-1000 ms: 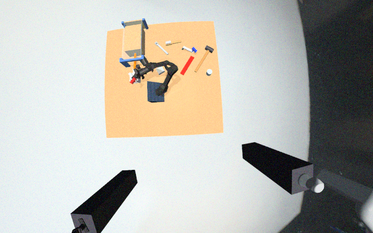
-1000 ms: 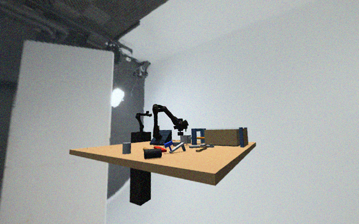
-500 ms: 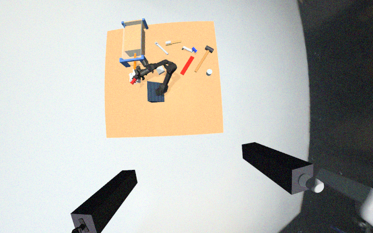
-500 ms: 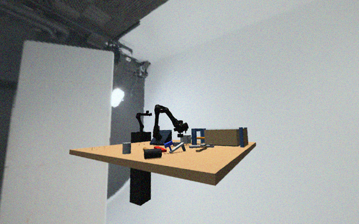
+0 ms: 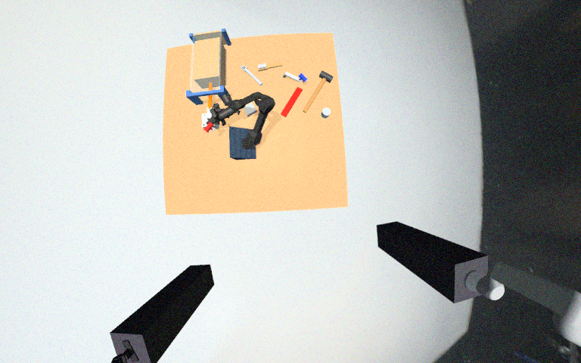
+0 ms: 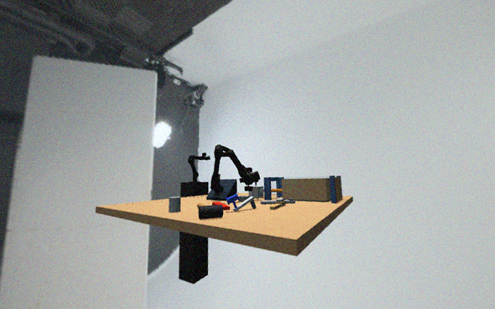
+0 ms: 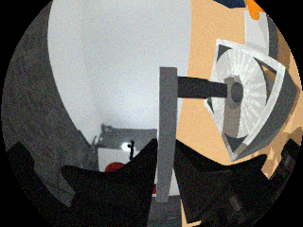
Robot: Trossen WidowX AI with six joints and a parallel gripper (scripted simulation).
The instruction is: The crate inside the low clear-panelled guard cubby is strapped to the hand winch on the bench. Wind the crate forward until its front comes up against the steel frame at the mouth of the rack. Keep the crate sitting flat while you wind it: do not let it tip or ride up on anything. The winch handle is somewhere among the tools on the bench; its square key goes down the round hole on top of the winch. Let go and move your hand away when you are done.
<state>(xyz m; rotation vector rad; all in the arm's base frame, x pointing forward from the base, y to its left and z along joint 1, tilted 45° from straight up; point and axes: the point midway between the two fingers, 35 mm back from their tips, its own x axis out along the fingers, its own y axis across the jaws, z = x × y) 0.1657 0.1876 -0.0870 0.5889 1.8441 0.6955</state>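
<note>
My gripper tip is now 4 cm below the red knob, 4 cm past it and 3 cm to the left of it. Also, from my gripper tip: winch 12 cm below, 3 cm ahead; winch handle 2 cm to the right, 1 cm behind, 1 cm above; blue steel frame 21 cm ahead, 4 cm below.
</note>
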